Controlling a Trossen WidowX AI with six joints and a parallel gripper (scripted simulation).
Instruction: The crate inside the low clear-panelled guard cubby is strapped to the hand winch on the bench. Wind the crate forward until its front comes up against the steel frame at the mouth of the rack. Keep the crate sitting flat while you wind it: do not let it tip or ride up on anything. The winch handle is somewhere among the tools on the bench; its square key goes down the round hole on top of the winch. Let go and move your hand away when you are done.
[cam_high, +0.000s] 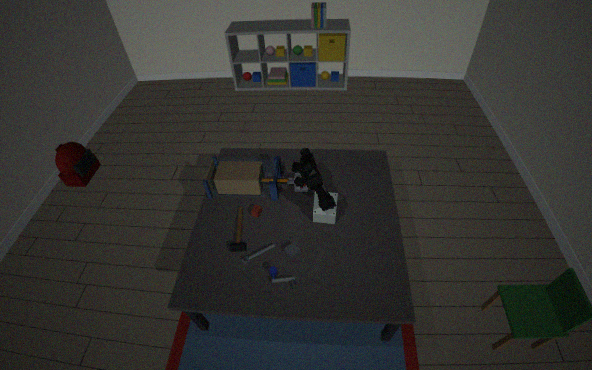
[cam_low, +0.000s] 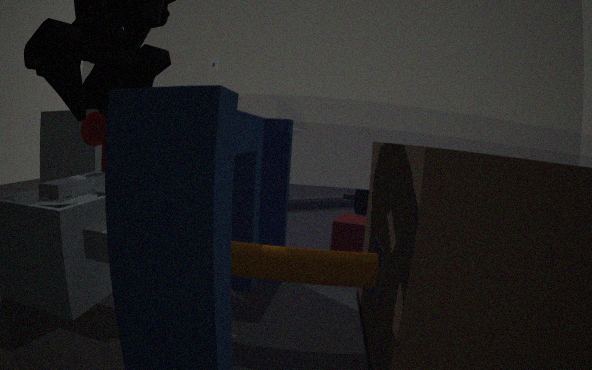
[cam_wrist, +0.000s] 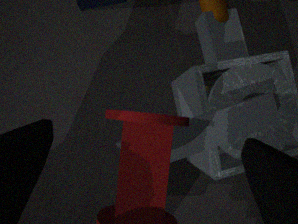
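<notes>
Now: gripper tip 20 mm past the red knob, 10 mm to the right of it and 20 mm above it. The rest, counted from my gripper tip: grey winch 20 mm behind, 100 mm to the right, 120 mm below; then grey winch handle 10 mm behind, 30 mm to the right, 50 mm below; then blue steel frame 160 mm ahead, 90 mm to the right, 50 mm below.
</notes>
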